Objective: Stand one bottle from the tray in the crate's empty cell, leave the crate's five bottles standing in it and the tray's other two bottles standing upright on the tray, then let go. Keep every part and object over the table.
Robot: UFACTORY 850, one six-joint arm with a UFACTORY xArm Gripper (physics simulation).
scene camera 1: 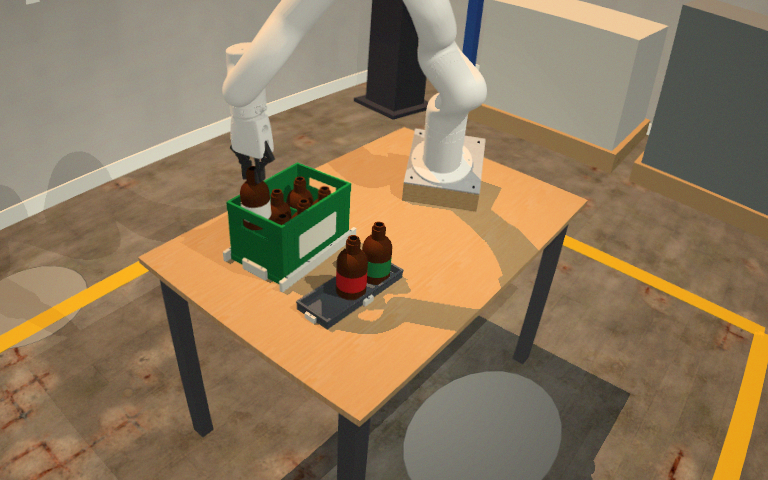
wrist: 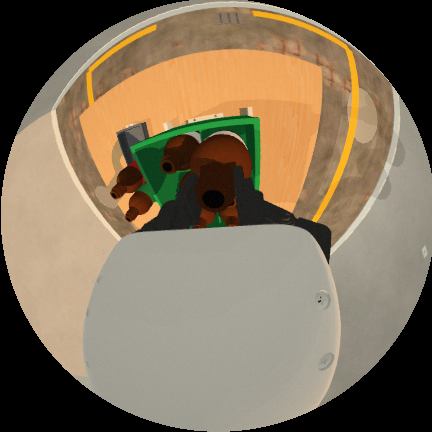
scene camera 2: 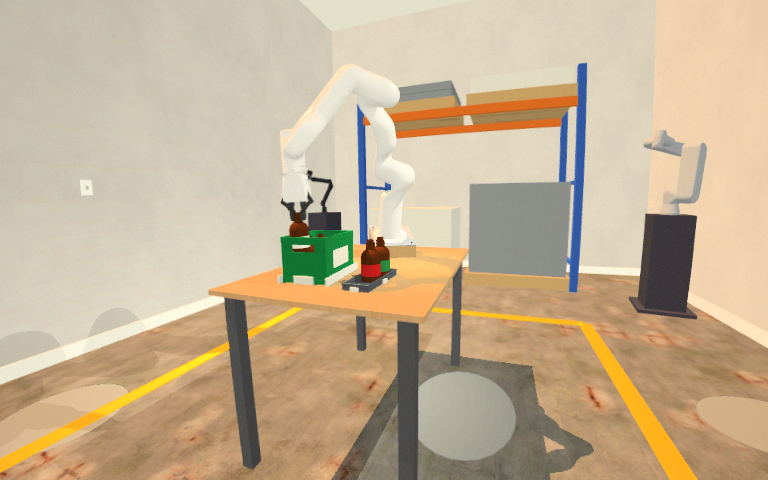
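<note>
My gripper [scene camera 1: 253, 169] [scene camera 2: 297, 215] [wrist: 217, 182] is shut on the neck of a brown bottle with a white label [scene camera 1: 254, 195] [scene camera 2: 299, 228] [wrist: 222, 150]. That bottle is about upright, its lower part inside the front left corner cell of the green crate [scene camera 1: 257, 254] [scene camera 2: 305, 266] [wrist: 255, 150]; its shoulder stands higher than the crate's other bottles. Its base is hidden. Several brown bottles stand in the other cells, partly hidden by the walls. A red-labelled bottle [scene camera 1: 351, 271] [scene camera 2: 370, 263] and a green-labelled bottle [scene camera 1: 377, 251] [scene camera 2: 385, 254] stand upright on the dark tray [scene camera 1: 323, 308] [scene camera 2: 352, 285] [wrist: 133, 136].
White locating blocks [scene camera 1: 254, 267] sit along the crate's foot, and small white clips [scene camera 1: 310, 318] hold the tray's edge. The crate stands near the far left edge of the wooden table [scene camera 1: 339, 367] [scene camera 2: 413, 300]. The arm's base [scene camera 1: 444, 181] is at the back.
</note>
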